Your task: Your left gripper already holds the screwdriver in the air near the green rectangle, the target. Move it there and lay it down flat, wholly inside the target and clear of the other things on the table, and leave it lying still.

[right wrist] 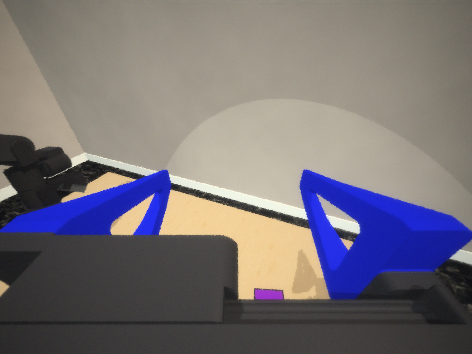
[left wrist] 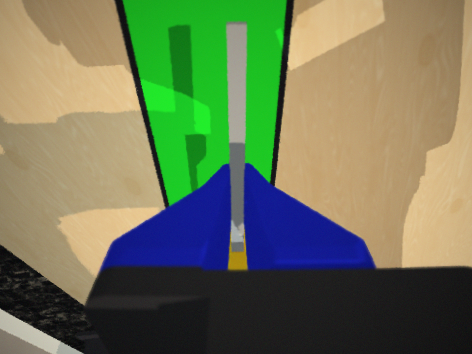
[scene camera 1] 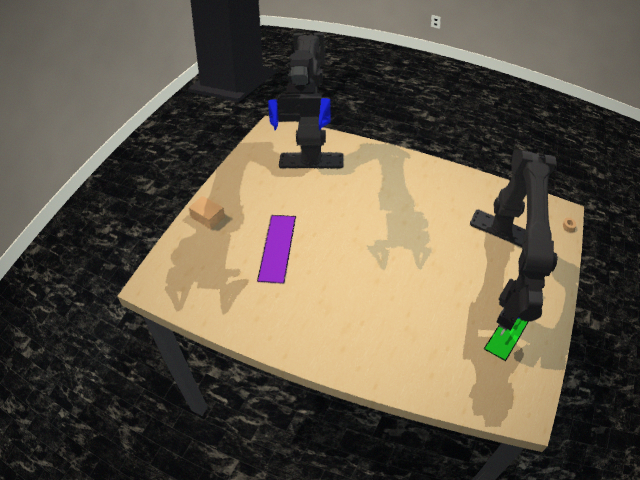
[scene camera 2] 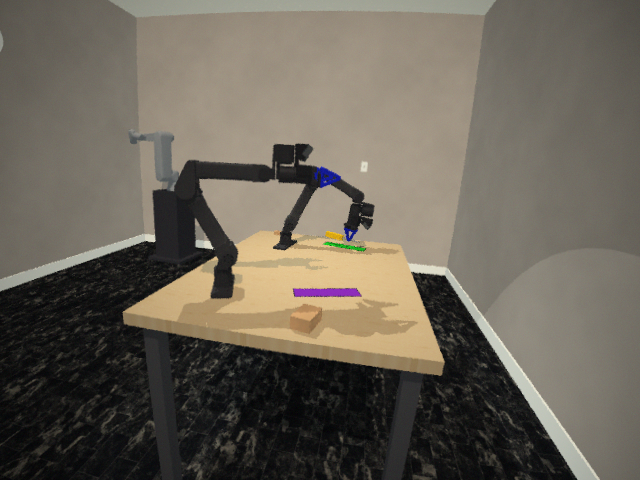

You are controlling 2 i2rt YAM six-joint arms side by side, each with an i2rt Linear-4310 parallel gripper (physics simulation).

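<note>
My left gripper (scene camera 2: 349, 239) (left wrist: 237, 175) is shut on the screwdriver (scene camera 2: 334, 236) (left wrist: 237, 80), low above the table. The yellow handle shows in scene camera 2, roughly level and apart from the surface; the grey shaft points up the picture in the left wrist view. The green target (scene camera 1: 497, 347) (scene camera 2: 344, 246) (left wrist: 150, 55) lies beneath. In the left wrist view the shaft appears between its long black borders, with a shadow to its left. Most of the handle is hidden there, and the left arm covers the target's upper end in scene camera 1. My right gripper (scene camera 1: 300, 127) (right wrist: 235, 177) is open and empty, high up.
A purple rectangle (scene camera 1: 276, 249) (scene camera 2: 326, 292) (right wrist: 269, 294) lies on the table at the left in scene camera 1. An orange-brown block (scene camera 1: 206, 211) (scene camera 2: 305, 319) is near the left edge there. A small ring-like object (scene camera 1: 565, 226) is near the right edge, behind the left arm's base.
</note>
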